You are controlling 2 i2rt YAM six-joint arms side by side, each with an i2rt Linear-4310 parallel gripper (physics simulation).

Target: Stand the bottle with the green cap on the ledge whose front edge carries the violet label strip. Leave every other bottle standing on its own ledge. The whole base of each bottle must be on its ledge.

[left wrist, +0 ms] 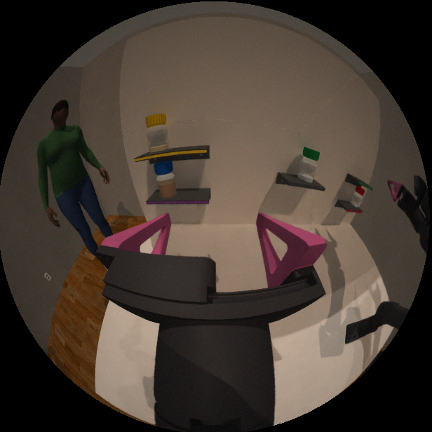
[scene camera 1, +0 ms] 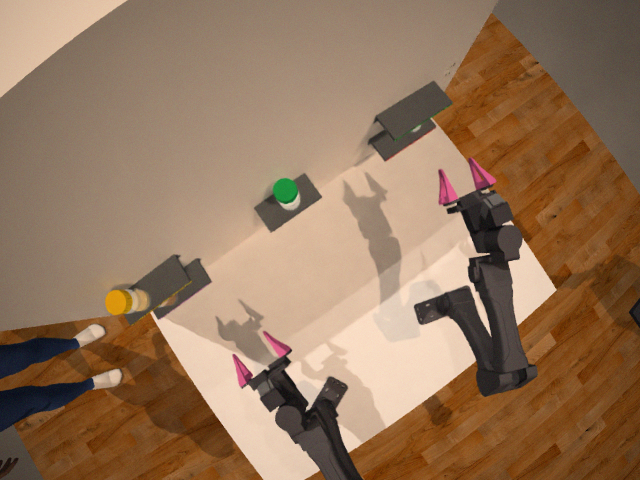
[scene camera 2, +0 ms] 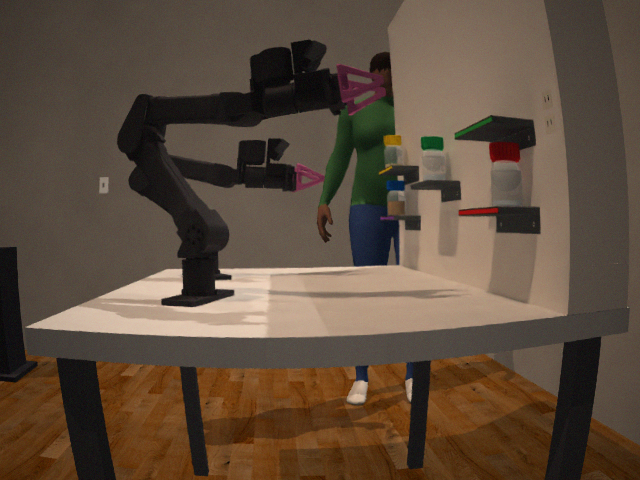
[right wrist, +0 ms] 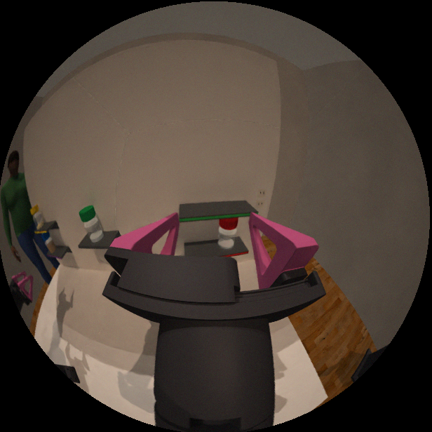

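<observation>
The bottle with the green cap stands upright on the single middle ledge. The violet-strip ledge is the lower one at the left in the left wrist view. A blue-capped bottle stands on its left part, and its right part is bare. My left gripper is open and empty, away from the ledges. My right gripper is partly open and empty, away from the green-capped bottle.
A yellow-capped bottle stands on the yellow-strip ledge above the violet one. A red-capped bottle stands on the red-strip ledge. The green-strip ledge hangs above it.
</observation>
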